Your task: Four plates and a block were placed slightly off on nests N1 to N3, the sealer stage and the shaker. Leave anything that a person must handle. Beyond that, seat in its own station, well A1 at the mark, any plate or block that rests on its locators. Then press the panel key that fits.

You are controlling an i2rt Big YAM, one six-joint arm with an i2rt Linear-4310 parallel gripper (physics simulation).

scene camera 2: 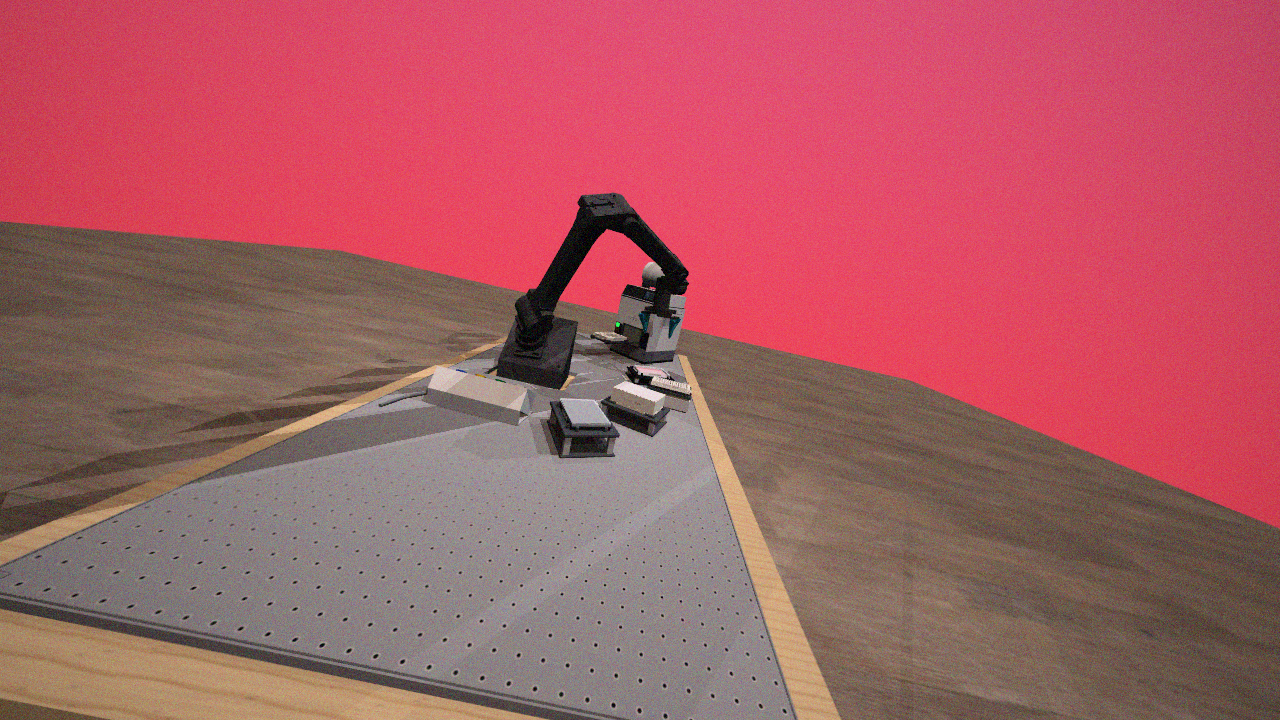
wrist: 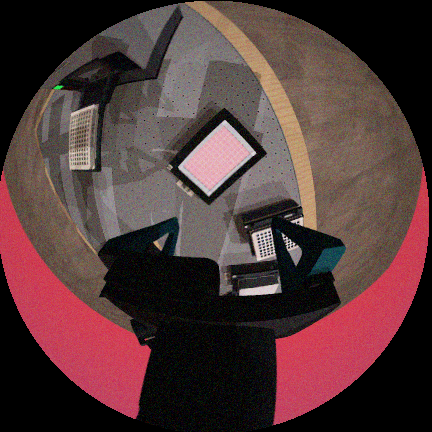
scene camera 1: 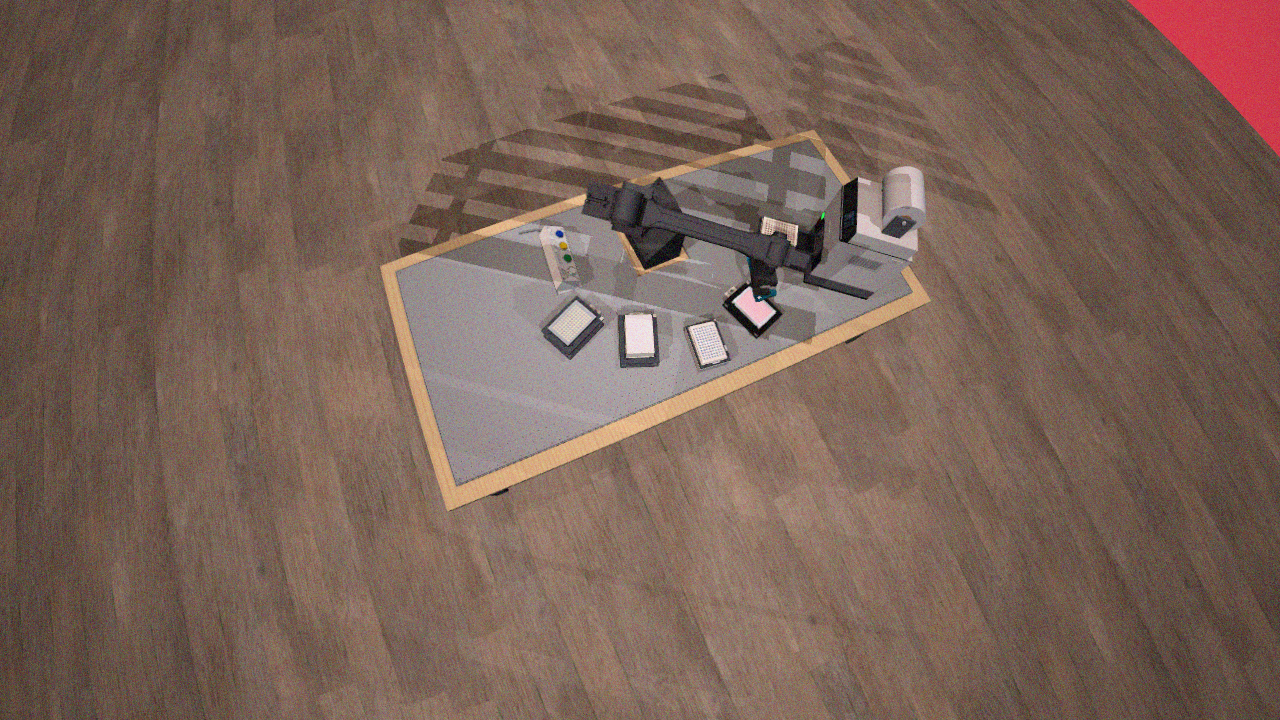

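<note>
My gripper (scene camera 1: 763, 293) (scene camera 2: 658, 324) (wrist: 224, 221) is open and empty, pointing down above the pink plate's area. The pink plate (scene camera 1: 756, 307) (scene camera 2: 650, 371) (wrist: 217, 157) lies on a black station (wrist: 223, 114). A white plate with dark wells (scene camera 1: 708, 343) (scene camera 2: 671, 386) (wrist: 263, 245) is partly behind a finger in the wrist view. A white block (scene camera 1: 639, 334) (scene camera 2: 638, 396) (wrist: 259, 290) and a pale plate (scene camera 1: 572, 320) (scene camera 2: 584, 412) lie on dark stations. A beige plate (scene camera 1: 778, 230) (scene camera 2: 608, 336) (wrist: 83, 140) lies on the sealer stage. Seating on locators and A1 marks are too small to tell.
The sealer (scene camera 1: 881, 250) (scene camera 2: 631, 308) stands at the table's far end, with a green light. The panel (scene camera 1: 554, 268) (scene camera 2: 478, 396) has blue (scene camera 1: 559, 233), yellow (scene camera 1: 563, 245) and green (scene camera 1: 567, 257) keys. The arm's base (scene camera 1: 657, 241) (scene camera 2: 537, 358) stands between panel and sealer.
</note>
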